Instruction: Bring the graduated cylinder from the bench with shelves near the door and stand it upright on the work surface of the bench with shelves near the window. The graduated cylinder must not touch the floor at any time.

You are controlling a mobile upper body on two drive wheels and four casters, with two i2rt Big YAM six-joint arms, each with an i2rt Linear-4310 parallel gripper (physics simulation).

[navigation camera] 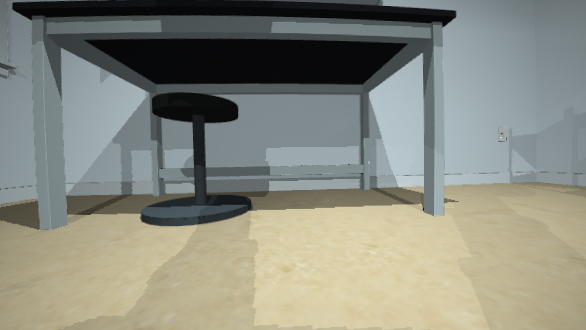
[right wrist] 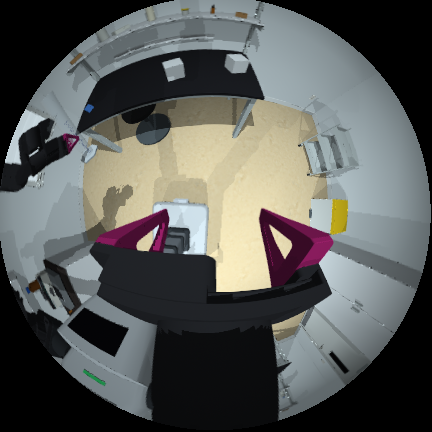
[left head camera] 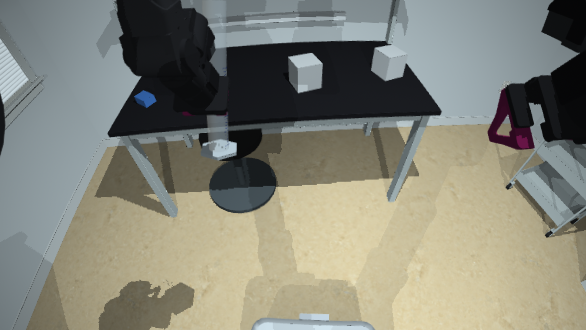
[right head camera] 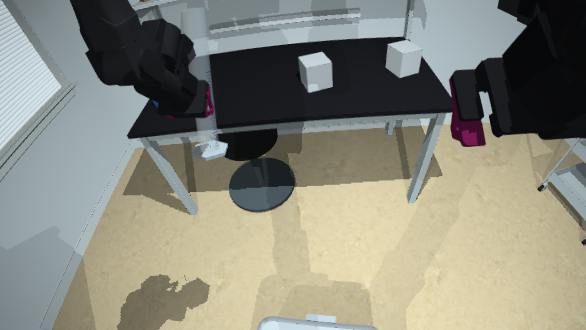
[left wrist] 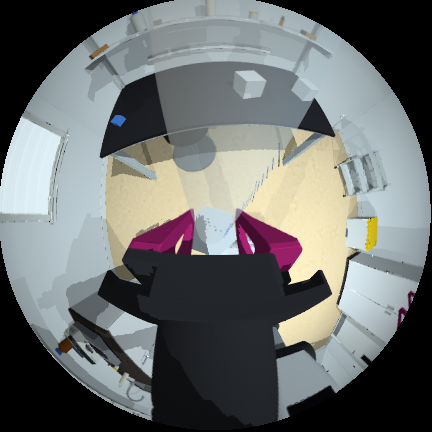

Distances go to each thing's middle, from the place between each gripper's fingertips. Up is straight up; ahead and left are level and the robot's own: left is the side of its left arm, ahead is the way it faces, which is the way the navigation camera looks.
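Labels:
From my right hand, I see the graduated cylinder (left wrist: 233,89) 220 mm ahead, 490 mm to the left and 90 mm below.
From my left hand, the graduated cylinder is 1 cm to the left, 1 cm ahead and 5 cm above. By its middle, the cylinder is nearer to my left hand than to my right hand.

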